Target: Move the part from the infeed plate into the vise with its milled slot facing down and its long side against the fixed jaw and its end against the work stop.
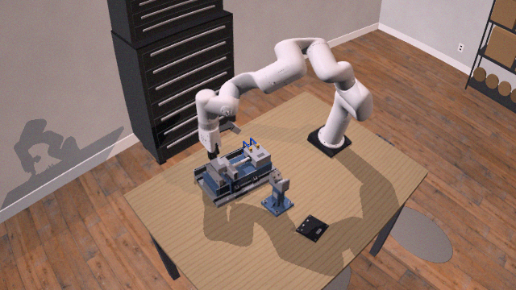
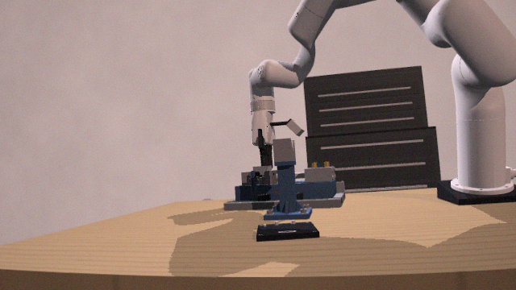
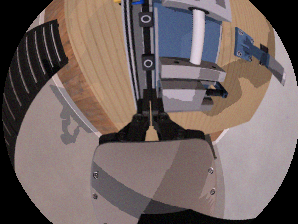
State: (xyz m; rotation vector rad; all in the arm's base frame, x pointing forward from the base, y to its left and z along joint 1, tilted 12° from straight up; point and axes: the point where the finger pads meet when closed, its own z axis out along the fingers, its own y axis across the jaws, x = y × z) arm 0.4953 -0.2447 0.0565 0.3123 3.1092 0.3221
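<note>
My gripper is now 40 mm to the right of the part, 30 mm above it and 10 mm short of it. Round my hand: air cylinder (150 mm behind, 100 mm to the left, 40 mm below); then white cylinder rod (80 mm to the left, 70 mm behind, 40 mm below).
</note>
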